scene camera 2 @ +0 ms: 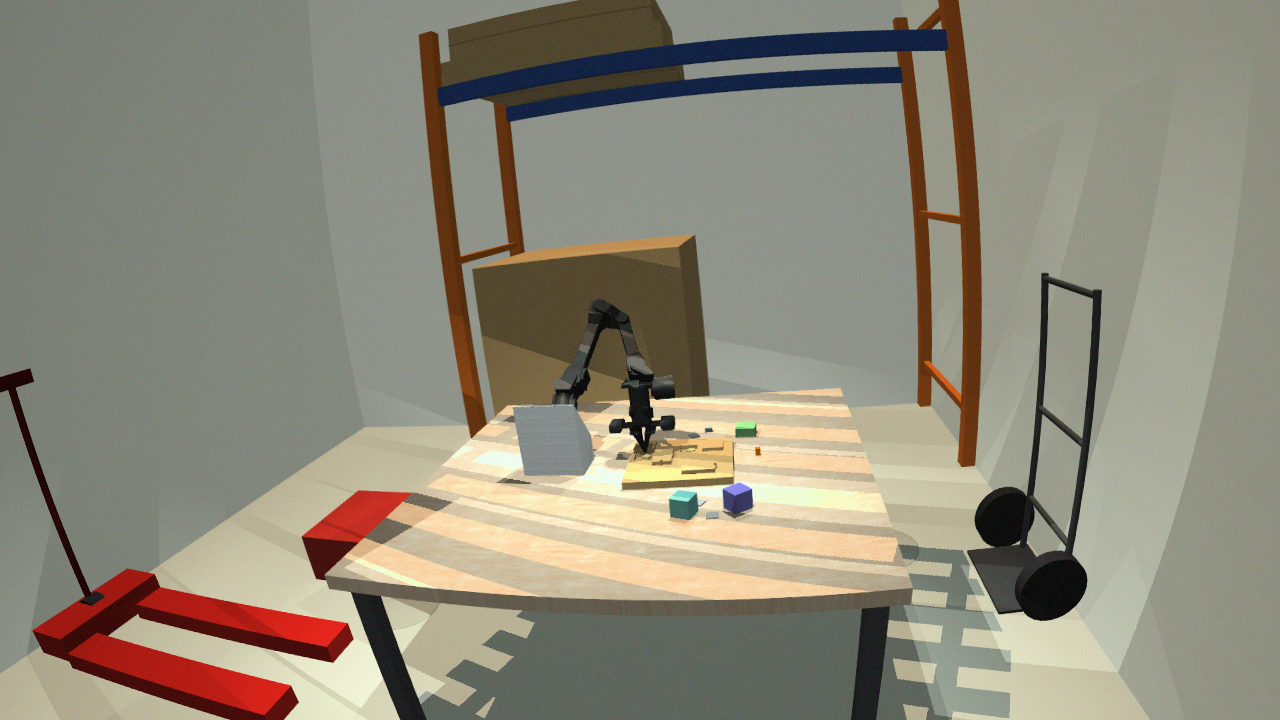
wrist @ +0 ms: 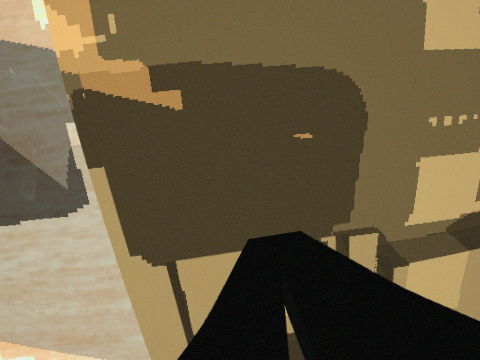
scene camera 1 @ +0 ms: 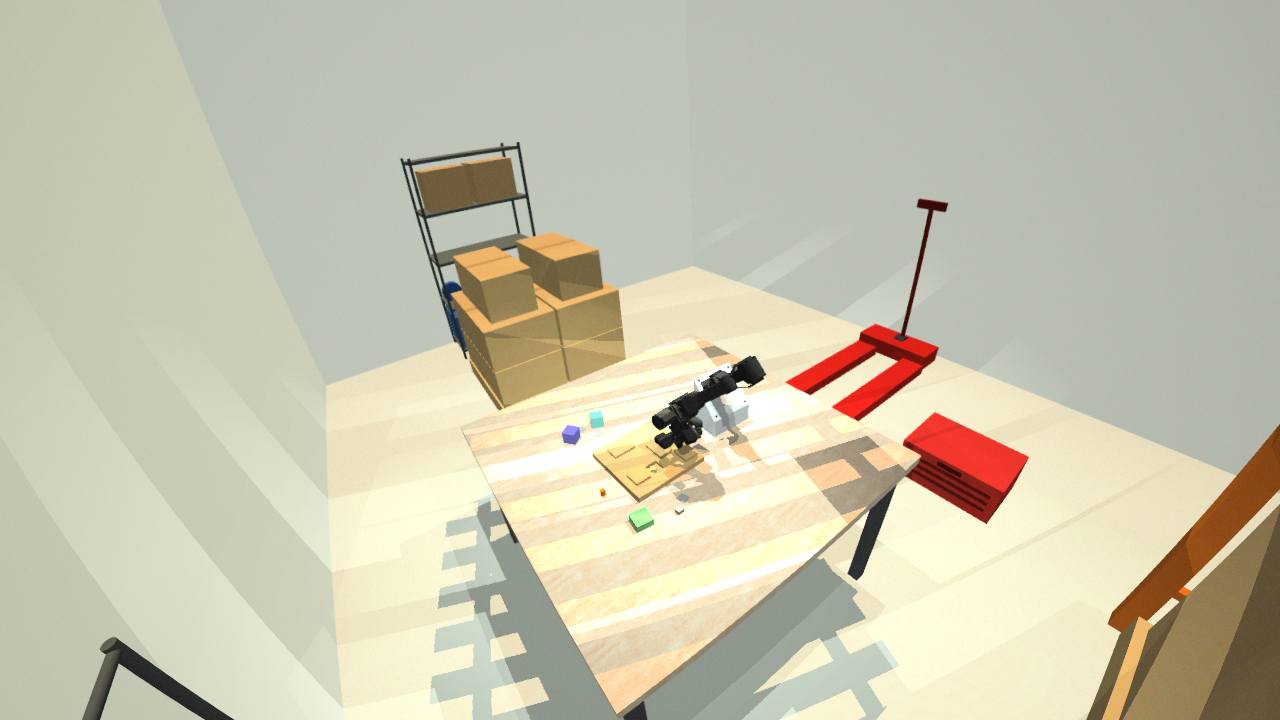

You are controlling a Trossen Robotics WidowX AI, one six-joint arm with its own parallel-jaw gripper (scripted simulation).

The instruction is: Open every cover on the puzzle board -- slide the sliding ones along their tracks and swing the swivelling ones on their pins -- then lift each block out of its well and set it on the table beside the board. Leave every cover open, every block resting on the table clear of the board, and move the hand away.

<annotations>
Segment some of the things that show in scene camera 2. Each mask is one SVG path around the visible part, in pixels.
My gripper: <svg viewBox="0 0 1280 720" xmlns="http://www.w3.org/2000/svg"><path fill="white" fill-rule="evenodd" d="M650 401L643 404L630 403L629 417L631 417L632 422L625 422L624 419L613 419L609 424L609 433L620 434L622 429L629 429L629 435L635 437L643 452L647 452L650 436L655 434L656 427L660 427L663 431L673 431L676 426L676 420L673 415L661 416L661 420L652 421L654 415L653 408L650 407Z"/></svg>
A purple cube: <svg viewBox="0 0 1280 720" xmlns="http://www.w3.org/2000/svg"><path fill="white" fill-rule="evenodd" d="M743 483L737 483L722 489L723 508L735 514L754 508L752 489Z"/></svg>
A teal cube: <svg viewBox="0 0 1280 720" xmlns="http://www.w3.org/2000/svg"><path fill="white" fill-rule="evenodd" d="M677 490L668 498L670 517L689 520L698 512L698 493Z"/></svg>
</annotations>
